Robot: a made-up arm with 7 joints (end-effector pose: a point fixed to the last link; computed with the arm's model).
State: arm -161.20 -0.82 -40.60 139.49 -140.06 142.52 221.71
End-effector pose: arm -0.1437 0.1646 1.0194 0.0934 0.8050 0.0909 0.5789
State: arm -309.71 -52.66 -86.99 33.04 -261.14 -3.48 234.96
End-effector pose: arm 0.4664 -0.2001 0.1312 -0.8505 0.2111 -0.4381 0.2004
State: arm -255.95 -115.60 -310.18 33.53 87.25 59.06 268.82
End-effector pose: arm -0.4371 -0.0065 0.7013 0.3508 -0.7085 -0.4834 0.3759
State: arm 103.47 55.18 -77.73 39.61 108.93 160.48 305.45
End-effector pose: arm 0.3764 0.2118 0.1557 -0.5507 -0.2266 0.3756 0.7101
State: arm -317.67 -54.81 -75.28 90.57 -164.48 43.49 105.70
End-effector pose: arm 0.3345 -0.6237 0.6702 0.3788 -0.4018 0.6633 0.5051
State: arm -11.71 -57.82 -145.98 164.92 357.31 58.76 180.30
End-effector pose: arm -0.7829 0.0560 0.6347 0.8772 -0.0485 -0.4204 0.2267
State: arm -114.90 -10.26 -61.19 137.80 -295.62 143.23 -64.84
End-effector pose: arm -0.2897 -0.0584 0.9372 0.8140 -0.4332 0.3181 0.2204
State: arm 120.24 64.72 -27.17 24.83 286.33 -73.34 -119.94
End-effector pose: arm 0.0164 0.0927 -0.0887 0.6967 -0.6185 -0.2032 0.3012
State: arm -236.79 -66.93 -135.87 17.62 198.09 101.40 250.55
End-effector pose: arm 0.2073 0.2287 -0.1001 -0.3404 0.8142 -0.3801 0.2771
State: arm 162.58 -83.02 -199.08 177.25 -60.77 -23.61 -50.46
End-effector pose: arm 0.7605 -0.1028 0.4480 0.2351 0.6117 0.3331 0.6779
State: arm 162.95 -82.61 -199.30 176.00 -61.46 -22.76 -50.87
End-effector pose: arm 0.7652 -0.1041 0.4403 0.2384 0.6186 0.3201 0.6768
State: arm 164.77 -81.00 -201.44 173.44 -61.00 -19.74 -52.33
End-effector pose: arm 0.7771 -0.0961 0.4355 0.2415 0.6285 0.2893 0.6804
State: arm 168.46 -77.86 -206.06 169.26 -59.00 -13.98 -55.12
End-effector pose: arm 0.7956 -0.0797 0.4375 0.2448 0.6384 0.2338 0.6913
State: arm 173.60 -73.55 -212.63 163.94 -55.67 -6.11 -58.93
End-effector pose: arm 0.8145 -0.0637 0.4517 0.2508 0.6403 0.1573 0.7088
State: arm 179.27 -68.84 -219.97 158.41 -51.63 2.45 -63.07
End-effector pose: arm 0.8271 -0.0558 0.4808 0.2632 0.6284 0.0744 0.7282
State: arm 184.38 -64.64 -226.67 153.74 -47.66 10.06 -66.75
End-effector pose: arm 0.8302 -0.0559 0.5194 0.2822 0.6064 0.0042 0.7434
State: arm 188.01 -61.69 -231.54 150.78 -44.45 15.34 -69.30
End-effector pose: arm 0.8266 -0.0581 0.5545 0.3009 0.5847 -0.0390 0.7523
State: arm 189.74 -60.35 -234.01 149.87 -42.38 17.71 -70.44
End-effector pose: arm 0.8224 -0.0563 0.5760 0.3110 0.5718 -0.0527 0.7573
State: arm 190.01 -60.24 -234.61 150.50 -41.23 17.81 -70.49
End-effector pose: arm 0.8202 -0.0494 0.5847 0.3114 0.5677 -0.0450 0.7607
